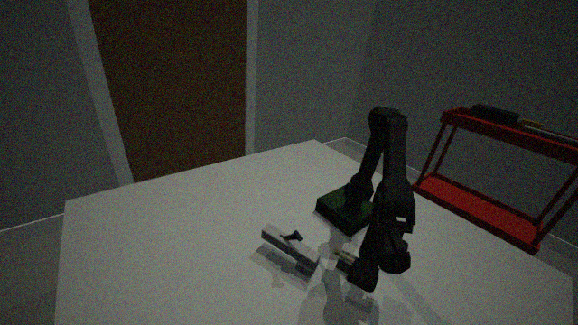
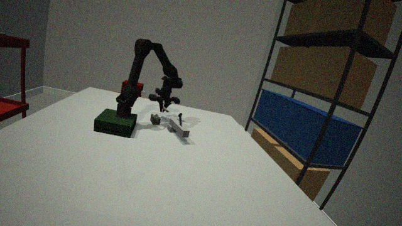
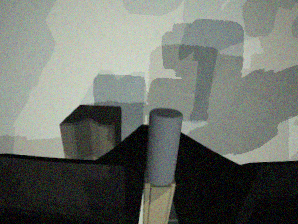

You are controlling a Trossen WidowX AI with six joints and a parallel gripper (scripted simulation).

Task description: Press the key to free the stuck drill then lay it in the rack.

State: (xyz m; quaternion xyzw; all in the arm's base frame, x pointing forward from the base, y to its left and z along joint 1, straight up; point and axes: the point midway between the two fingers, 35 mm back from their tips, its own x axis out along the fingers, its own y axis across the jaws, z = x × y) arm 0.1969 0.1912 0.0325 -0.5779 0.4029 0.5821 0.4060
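The drill is 10 mm ahead of my gripper tip, 40 mm to the right of it and 40 mm above it. The rest, counted from my gripper tip: small dark key 100 mm ahead, 180 mm to the right, 40 mm above; long grey block 100 mm ahead, 180 mm to the right, 10 mm below.
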